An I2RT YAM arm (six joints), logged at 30 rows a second.
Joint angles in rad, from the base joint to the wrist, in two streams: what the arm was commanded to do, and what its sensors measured. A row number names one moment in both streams.
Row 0, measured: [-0.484, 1.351, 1.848, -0.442, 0.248, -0.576]
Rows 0 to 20, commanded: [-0.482, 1.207, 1.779, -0.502, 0.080, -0.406]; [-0.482, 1.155, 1.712, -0.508, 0.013, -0.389]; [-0.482, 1.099, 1.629, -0.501, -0.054, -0.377]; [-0.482, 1.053, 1.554, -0.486, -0.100, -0.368]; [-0.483, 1.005, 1.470, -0.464, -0.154, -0.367]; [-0.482, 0.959, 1.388, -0.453, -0.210, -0.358]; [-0.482, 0.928, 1.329, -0.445, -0.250, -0.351]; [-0.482, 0.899, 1.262, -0.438, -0.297, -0.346]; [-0.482, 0.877, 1.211, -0.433, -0.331, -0.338]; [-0.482, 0.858, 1.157, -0.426, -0.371, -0.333]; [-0.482, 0.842, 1.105, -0.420, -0.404, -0.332]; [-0.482, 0.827, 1.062, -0.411, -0.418, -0.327]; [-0.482, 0.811, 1.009, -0.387, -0.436, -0.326]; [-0.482, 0.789, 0.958, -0.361, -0.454, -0.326]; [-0.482, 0.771, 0.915, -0.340, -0.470, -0.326]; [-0.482, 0.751, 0.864, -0.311, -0.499, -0.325]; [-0.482, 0.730, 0.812, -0.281, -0.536, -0.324]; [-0.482, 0.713, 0.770, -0.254, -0.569, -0.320]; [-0.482, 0.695, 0.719, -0.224, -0.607, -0.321]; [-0.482, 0.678, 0.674, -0.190, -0.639, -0.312]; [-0.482, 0.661, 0.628, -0.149, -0.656, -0.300]
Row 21, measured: [-0.484, 0.709, 0.695, -0.330, -0.515, -0.337]
